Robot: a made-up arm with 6 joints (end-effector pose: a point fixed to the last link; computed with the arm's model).
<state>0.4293 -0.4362 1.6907 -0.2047 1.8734 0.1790</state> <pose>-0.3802 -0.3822 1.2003 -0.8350 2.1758 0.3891</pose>
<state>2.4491 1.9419 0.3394 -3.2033 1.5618 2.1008</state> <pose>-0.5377 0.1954 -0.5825 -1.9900 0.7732 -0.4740</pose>
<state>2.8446 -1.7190 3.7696 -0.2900 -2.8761 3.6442</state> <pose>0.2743 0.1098 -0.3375 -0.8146 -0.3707 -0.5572</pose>
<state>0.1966 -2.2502 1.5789 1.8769 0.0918 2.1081</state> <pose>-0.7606 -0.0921 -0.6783 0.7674 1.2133 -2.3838</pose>
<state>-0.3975 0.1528 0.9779 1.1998 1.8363 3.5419</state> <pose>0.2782 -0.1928 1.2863 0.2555 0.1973 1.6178</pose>
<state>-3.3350 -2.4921 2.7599 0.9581 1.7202 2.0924</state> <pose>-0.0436 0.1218 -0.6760 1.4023 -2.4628 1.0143</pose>
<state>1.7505 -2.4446 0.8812 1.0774 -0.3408 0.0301</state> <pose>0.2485 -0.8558 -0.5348 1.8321 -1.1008 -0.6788</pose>
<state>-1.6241 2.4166 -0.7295 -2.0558 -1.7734 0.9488</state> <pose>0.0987 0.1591 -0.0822 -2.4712 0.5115 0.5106</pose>
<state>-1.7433 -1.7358 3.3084 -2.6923 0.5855 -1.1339</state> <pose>0.2532 0.4386 -0.4638 -0.2899 1.6094 0.7689</pose>
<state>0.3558 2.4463 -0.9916 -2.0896 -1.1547 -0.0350</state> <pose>-0.1318 0.0533 0.0548 -0.7977 -1.1745 2.3571</pose>
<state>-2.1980 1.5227 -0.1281 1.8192 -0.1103 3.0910</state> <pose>-0.3875 -0.6156 -0.3558 -1.8719 0.3295 2.0250</pose>
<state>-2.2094 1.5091 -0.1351 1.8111 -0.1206 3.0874</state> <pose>-0.3979 -0.6132 -0.3470 -1.8472 0.3540 2.0249</pose>
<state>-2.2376 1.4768 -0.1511 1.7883 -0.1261 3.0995</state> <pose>-0.4238 -0.6059 -0.3258 -1.8175 0.4003 2.0155</pose>
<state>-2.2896 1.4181 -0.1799 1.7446 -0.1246 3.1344</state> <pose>-0.4703 -0.5883 -0.2869 -1.7798 0.4762 1.9927</pose>
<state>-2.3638 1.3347 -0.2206 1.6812 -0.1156 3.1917</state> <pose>-0.5325 -0.5543 -0.2311 -1.7340 0.5780 1.9577</pose>
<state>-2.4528 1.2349 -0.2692 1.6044 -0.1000 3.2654</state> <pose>-0.5987 -0.5013 -0.1641 -1.6812 0.6958 1.9153</pose>
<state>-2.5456 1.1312 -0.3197 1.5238 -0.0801 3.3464</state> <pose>-0.6557 -0.4338 -0.0951 -1.6255 0.8149 1.8735</pose>
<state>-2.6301 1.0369 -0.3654 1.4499 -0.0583 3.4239</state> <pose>-0.6954 -0.3636 -0.0336 -1.5735 0.9215 1.8393</pose>
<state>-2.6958 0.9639 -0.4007 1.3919 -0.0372 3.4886</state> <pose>-0.7176 -0.3048 0.0129 -1.5341 1.0032 1.8172</pose>
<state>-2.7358 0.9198 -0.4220 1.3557 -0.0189 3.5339</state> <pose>-0.7272 -0.2675 0.0404 -1.5152 1.0530 1.8077</pose>
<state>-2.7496 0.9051 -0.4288 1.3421 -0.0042 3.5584</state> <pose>-0.7300 -0.2544 0.0495 -1.5198 1.0712 1.8090</pose>
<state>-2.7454 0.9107 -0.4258 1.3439 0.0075 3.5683</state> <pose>-0.7295 -0.2580 0.0462 -1.5412 1.0673 1.8161</pose>
